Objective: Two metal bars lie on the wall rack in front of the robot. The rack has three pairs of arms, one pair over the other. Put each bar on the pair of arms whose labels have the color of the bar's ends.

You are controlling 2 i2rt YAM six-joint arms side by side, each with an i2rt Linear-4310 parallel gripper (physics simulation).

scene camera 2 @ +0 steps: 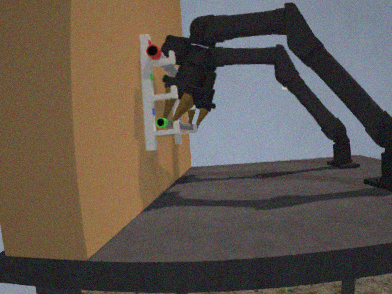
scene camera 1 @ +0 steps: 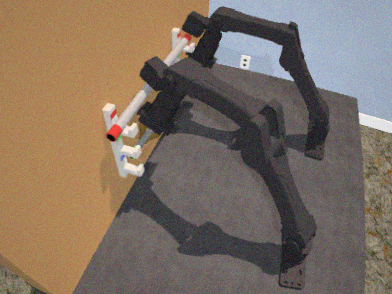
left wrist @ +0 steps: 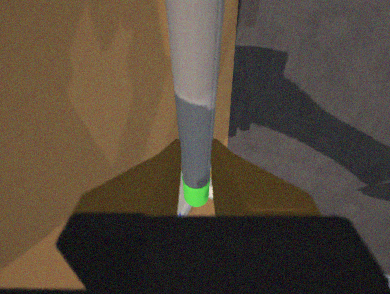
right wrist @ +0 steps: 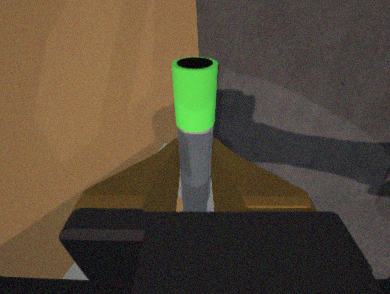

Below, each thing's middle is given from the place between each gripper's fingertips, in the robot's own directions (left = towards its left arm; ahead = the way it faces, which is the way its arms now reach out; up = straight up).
Labels:
Right now my right hand is 19 cm to the right of the green-ended bar (right wrist: 194, 78) and 1 cm below it. Also, from my right hand: red-ended bar (scene camera 1: 115, 131) (26 cm to the left, 16 cm above).
Now: the green-ended bar 180 mm to the right of my left hand. From my left hand the other things lie so: red-ended bar: 10 mm ahead, 120 mm to the right, 150 mm above.

